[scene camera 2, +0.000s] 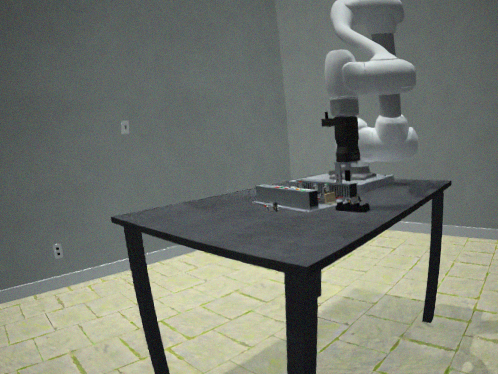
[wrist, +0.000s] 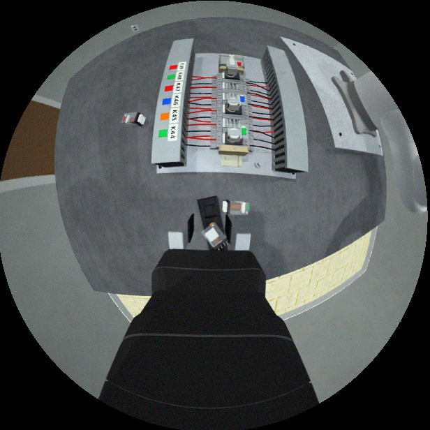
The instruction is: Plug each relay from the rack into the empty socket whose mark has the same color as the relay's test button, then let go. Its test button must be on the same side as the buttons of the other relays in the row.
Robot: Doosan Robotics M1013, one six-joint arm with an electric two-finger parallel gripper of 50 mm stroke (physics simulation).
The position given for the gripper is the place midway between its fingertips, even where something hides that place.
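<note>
A panel (wrist: 198,159) is visible. The gripper (scene camera 2: 343,182) is visible as well, and also appears in the wrist view (wrist: 209,222).
</note>
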